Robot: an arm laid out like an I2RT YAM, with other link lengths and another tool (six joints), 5 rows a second.
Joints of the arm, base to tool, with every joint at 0 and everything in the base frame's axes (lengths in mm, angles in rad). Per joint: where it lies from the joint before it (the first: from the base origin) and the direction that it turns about. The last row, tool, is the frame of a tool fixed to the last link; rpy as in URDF.
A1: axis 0 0 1 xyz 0.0 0.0 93.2
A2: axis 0 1 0 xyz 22.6 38.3 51.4
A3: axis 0 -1 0 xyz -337.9 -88.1 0.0
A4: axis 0 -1 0 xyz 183.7 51.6 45.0
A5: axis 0 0 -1 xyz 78.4 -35.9 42.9
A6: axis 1 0 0 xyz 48.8 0.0 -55.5
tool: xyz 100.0 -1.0 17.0 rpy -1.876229 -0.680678 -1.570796
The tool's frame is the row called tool.
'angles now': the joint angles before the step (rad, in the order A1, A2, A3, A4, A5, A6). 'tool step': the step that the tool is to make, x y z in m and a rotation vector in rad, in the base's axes. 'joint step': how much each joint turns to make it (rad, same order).
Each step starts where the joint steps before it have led.
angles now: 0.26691 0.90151 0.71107 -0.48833 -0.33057 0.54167
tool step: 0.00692 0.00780 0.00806 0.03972 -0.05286 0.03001
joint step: 0.00315 0.00560 -0.02141 0.08968 -0.03606 0.00336
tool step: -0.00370 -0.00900 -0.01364 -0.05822 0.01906 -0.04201
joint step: 0.02367 -0.01502 -0.02713 -0.02306 0.08290 -0.00201
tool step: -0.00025 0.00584 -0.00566 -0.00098 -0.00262 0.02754
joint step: 0.04264 0.00231 -0.03263 0.03933 0.01309 0.00805
